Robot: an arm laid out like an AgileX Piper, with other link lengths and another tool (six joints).
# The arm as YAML. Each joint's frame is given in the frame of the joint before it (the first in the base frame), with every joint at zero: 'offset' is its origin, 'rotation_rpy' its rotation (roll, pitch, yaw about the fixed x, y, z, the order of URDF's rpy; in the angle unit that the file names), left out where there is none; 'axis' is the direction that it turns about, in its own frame. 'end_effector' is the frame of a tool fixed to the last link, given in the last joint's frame.
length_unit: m
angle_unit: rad
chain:
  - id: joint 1
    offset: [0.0, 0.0, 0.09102]
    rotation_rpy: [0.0, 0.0, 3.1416]
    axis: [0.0, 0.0, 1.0]
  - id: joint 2
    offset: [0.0, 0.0, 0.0]
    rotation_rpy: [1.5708, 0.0, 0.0]
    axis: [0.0, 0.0, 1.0]
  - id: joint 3
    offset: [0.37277, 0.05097, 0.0]
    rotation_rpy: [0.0, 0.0, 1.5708]
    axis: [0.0, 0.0, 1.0]
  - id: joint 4
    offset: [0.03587, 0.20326, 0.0]
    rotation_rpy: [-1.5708, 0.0, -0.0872]
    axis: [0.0, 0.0, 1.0]
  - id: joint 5
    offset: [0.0, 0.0, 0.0]
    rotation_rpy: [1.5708, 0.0, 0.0]
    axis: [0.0, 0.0, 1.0]
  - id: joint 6
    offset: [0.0, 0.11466, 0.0]
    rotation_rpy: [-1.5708, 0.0, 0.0]
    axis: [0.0, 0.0, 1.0]
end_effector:
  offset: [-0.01, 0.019, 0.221]
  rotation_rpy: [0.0, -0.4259, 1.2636]
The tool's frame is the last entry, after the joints.
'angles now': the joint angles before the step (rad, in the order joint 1, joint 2, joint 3, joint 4, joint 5, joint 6). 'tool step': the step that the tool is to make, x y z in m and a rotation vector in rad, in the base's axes. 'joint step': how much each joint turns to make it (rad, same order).
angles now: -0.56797 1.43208 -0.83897 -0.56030 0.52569 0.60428
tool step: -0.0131 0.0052 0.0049 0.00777 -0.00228 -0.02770
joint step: -0.00019 -0.03444 0.00083 0.02166 0.04136 -0.00218
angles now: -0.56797 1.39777 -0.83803 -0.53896 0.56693 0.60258
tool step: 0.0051 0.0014 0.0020 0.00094 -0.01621 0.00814
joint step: -0.00015 -0.00319 -0.00109 0.01362 -0.01359 -0.01050
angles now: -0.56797 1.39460 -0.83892 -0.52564 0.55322 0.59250
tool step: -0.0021 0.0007 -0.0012 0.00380 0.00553 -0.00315
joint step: -0.00034 0.00000 0.00012 0.00342 0.00691 -0.00229
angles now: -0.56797 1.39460 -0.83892 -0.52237 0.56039 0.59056
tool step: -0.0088 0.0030 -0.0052 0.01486 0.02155 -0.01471
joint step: -0.00004 -0.00013 0.00399 0.00758 0.02564 -0.00012
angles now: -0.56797 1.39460 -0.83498 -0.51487 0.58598 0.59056
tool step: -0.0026 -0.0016 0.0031 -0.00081 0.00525 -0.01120
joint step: 0.00011 -0.00091 -0.01666 0.00254 0.02452 -0.00075
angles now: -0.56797 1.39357 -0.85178 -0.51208 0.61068 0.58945
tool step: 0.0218 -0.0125 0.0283 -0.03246 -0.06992 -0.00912
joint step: -0.00008 0.00011 -0.08427 0.01316 0.00880 -0.00018
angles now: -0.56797 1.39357 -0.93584 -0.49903 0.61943 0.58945
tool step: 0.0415 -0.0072 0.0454 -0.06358 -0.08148 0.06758
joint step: 0.02895 0.00121 -0.12137 0.03028 -0.00009 -0.06484
